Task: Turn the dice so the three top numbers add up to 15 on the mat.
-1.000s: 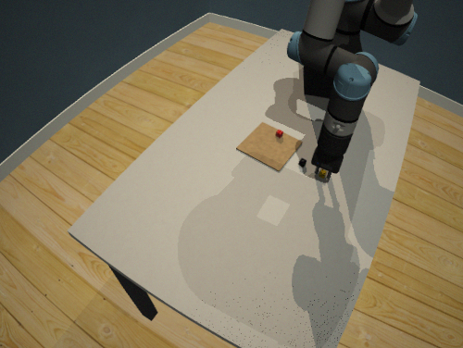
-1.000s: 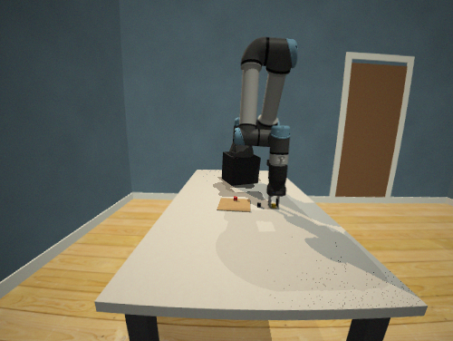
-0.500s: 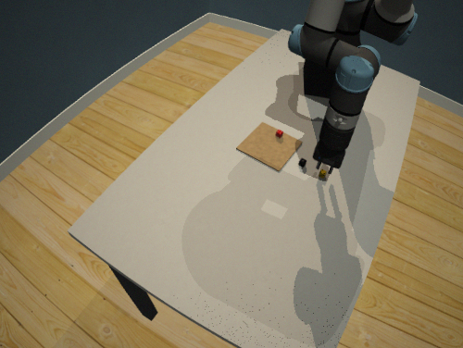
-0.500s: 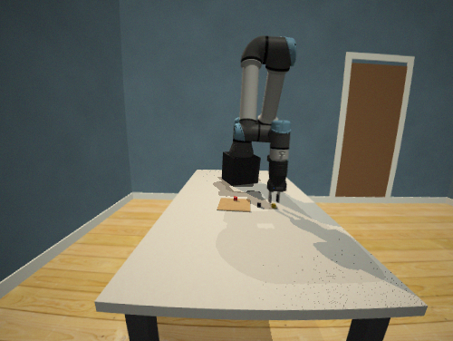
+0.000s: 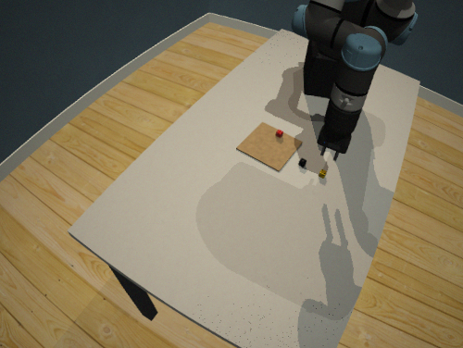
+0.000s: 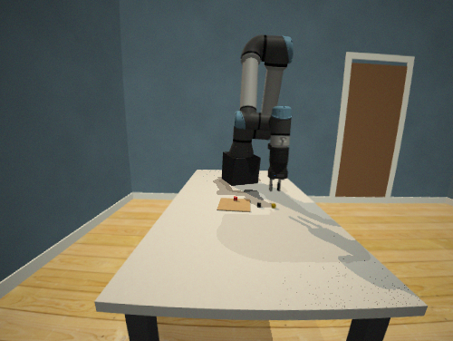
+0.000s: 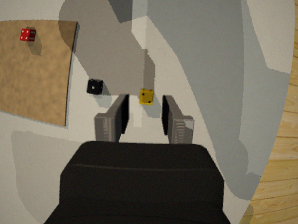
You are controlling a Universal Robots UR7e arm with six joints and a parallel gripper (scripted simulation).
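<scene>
The yellow die is 10 mm ahead of my hand and 90 mm below it. The rest, counted from my hand: black die 60 mm to the right, 90 mm below; then red die 60 mm behind, 170 mm to the right, 80 mm below; then brown mat 10 mm behind, 170 mm to the right, 90 mm below.
</scene>
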